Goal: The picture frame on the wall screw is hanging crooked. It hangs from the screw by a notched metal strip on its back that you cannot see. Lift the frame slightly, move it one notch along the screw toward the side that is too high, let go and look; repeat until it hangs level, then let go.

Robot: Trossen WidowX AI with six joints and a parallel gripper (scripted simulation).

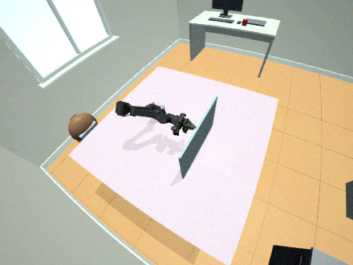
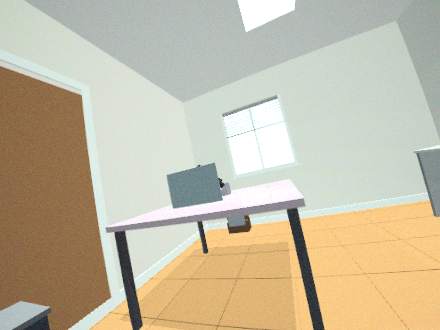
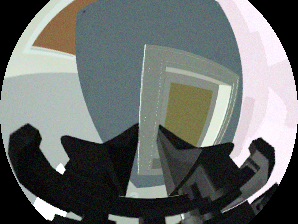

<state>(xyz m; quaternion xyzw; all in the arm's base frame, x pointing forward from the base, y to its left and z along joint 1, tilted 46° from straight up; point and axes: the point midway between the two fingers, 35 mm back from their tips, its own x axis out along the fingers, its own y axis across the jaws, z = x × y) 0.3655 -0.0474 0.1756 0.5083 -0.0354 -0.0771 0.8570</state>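
Now: the picture frame 1 cm ahead of my gripper tip, 2 cm to the left of it and 5 cm below it. Round my gripper tip: grey-blue wall panel (2 cm ahead, 1 cm to the right, 7 cm below).
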